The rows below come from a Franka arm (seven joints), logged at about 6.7 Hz.
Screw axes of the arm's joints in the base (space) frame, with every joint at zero. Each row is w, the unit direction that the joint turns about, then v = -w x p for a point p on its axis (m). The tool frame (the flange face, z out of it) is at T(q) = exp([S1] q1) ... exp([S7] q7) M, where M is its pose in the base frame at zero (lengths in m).
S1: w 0 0 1 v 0 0 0
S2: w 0 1 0 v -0.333 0 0
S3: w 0 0 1 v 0 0 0
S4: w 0 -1 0 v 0.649 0 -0.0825
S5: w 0 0 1 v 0 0 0
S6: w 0 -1 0 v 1.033 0 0
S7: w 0 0 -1 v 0 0.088 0
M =
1 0 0 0.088
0 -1 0 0
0 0 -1 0.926
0 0 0 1
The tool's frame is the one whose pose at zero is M.
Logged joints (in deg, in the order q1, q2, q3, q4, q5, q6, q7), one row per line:
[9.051, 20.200, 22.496, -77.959, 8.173, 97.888, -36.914]
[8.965, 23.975, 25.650, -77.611, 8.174, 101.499, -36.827]
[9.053, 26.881, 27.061, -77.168, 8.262, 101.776, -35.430]
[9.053, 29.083, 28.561, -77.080, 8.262, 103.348, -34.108]
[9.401, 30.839, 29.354, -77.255, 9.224, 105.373, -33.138]
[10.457, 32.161, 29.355, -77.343, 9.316, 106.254, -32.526]
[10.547, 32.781, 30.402, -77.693, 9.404, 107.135, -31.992]
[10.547, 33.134, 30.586, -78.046, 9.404, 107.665, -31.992]
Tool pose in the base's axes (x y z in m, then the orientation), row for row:
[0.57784, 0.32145, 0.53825, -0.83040, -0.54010, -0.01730, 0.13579]
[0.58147, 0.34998, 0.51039, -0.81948, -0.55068, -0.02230, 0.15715]
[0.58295, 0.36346, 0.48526, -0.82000, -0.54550, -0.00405, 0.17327]
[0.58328, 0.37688, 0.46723, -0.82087, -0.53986, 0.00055, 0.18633]
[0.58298, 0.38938, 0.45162, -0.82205, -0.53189, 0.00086, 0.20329]
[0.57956, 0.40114, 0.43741, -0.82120, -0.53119, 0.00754, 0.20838]
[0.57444, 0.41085, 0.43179, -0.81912, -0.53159, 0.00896, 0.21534]
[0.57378, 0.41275, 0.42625, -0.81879, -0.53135, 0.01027, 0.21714]
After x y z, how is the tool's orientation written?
As a quaternion, x y z w.
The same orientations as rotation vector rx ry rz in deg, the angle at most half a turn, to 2 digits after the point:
[-137.79, -89.62, -2.87]
[-134.36, -90.29, -3.66]
[-133.25, -88.64, -0.66]
[-132.45, -87.11, 0.09]
[-131.43, -85.04, 0.14]
[-130.94, -84.70, 1.20]
[-130.12, -84.45, 1.42]
[-129.95, -84.33, 1.63]

